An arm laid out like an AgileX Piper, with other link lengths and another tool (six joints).
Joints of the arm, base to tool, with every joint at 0 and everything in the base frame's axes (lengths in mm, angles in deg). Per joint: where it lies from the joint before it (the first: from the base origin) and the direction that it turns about. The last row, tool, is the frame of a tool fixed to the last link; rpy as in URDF.
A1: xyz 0 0 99.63 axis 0 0 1
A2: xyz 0 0 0 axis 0 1 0
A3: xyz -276.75 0 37.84 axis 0 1 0
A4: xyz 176 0 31.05 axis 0.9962 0 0.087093
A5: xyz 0 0 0 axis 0 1 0
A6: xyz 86.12 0 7.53 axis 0.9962 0 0.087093
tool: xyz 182.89 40 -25.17 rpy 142.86 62.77 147.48
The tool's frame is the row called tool.
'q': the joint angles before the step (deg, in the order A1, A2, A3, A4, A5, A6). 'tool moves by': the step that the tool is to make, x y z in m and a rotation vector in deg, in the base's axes. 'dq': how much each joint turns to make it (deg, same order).
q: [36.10, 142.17, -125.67, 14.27, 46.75, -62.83]
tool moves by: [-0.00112, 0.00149, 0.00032, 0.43, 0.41, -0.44]
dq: [0.00, 0.00, -0.01, 0.36, 0.01, 0.45]
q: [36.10, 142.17, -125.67, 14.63, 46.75, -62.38]
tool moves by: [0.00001, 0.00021, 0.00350, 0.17, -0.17, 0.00]
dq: [0.00, -0.43, 0.02, 0.00, 0.17, 0.05]
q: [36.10, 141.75, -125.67, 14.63, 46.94, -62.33]
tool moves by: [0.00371, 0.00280, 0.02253, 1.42, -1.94, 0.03]
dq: [0.00, -2.52, 0.01, 0.00, 0.12, 0.00]
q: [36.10, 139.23, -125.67, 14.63, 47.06, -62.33]
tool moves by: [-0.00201, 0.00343, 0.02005, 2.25, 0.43, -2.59]
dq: [0.00, -2.22, -0.23, 0.00, 0.84, 3.53]
